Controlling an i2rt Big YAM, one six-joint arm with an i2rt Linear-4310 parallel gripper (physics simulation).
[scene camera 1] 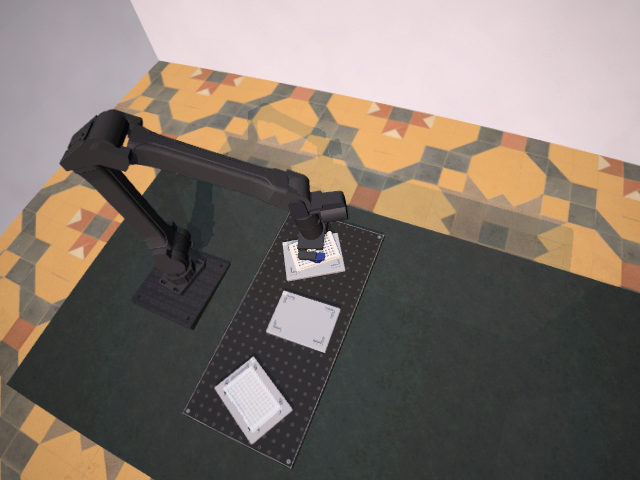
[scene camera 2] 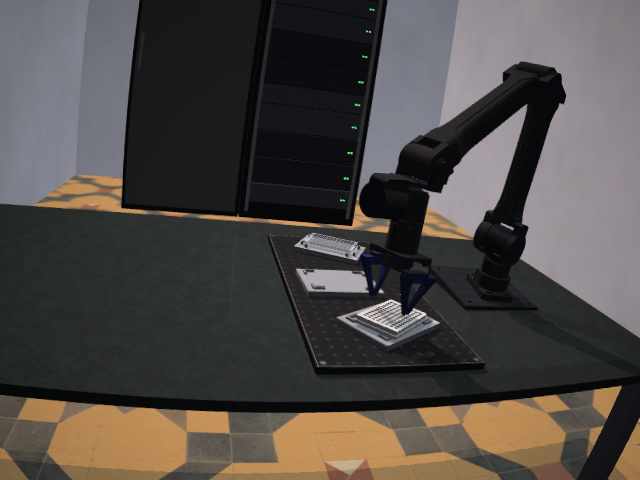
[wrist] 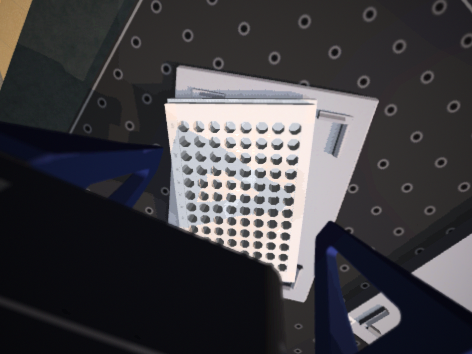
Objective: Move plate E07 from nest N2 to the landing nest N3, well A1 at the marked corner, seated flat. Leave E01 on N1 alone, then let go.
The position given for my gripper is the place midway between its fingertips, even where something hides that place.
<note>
My gripper (scene camera 2: pixel 388 305) is open, holding nothing. Further things: a plate nest (scene camera 2: pixel 322 283).
My gripper also shows in scene camera 1 (scene camera 1: pixel 319 246) and in the wrist view (wrist: pixel 244 195).
</note>
